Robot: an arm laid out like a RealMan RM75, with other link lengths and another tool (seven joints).
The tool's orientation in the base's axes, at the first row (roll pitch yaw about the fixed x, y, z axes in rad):
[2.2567 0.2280 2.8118]
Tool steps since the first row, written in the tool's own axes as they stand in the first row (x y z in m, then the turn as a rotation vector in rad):
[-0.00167 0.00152 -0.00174 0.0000 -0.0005 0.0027]
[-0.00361 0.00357 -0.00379 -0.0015 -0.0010 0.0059]
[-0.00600 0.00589 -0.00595 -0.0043 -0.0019 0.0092]
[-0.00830 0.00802 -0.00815 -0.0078 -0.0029 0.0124]
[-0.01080 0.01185 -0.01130 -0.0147 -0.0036 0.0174]
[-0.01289 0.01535 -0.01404 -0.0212 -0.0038 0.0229]
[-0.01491 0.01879 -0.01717 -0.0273 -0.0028 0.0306]
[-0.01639 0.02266 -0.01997 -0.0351 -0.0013 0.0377]
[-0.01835 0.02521 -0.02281 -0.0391 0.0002 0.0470]
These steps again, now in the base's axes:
[0.00093 -0.00072 0.00260 0.0010 0.0015 -0.0020]
[0.00201 -0.00140 0.00585 0.0036 0.0029 -0.0041]
[0.00347 -0.00211 0.00947 0.0074 0.0037 -0.0061]
[0.00482 -0.00295 0.01295 0.0119 0.0041 -0.0081]
[0.00606 -0.00338 0.01835 0.0201 0.0049 -0.0101]
[0.00707 -0.00363 0.02315 0.0282 0.0065 -0.0122]
[0.00786 -0.00415 0.02813 0.0369 0.0105 -0.0148]
[0.00829 -0.00400 0.03311 0.0469 0.0139 -0.0163]
[0.00910 -0.00490 0.03722 0.0542 0.0200 -0.0200]

